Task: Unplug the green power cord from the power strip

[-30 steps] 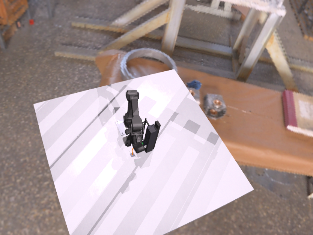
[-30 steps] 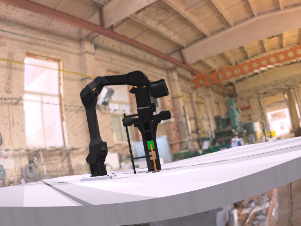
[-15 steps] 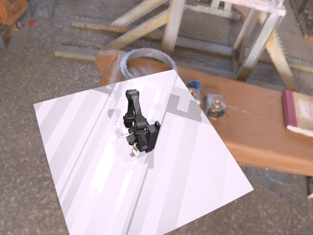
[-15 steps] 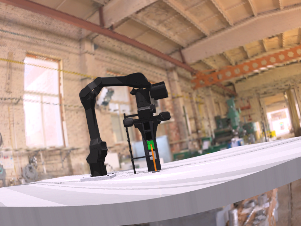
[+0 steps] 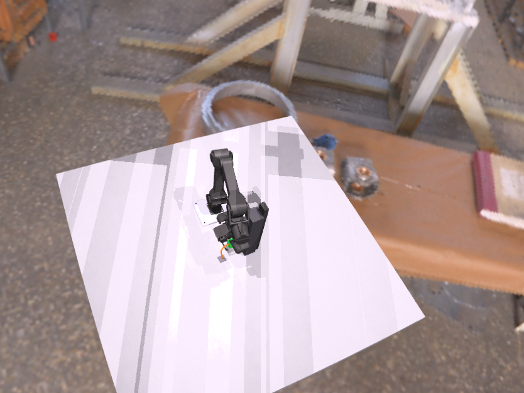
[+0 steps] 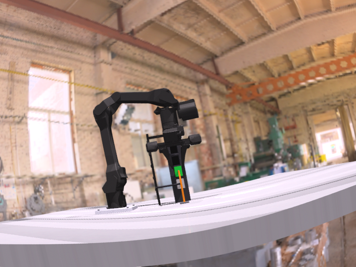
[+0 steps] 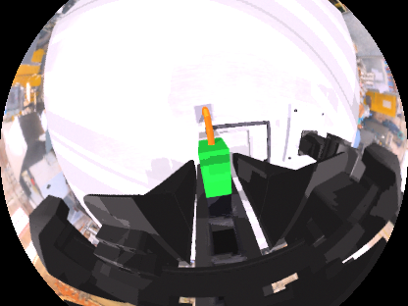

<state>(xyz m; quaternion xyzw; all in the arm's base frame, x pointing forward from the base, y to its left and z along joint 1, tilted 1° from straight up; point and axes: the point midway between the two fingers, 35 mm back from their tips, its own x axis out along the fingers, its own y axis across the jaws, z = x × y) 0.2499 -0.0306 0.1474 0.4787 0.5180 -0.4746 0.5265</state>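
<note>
The green plug lies 1 cm behind my gripper tip and 3 cm to the left of it.
</note>
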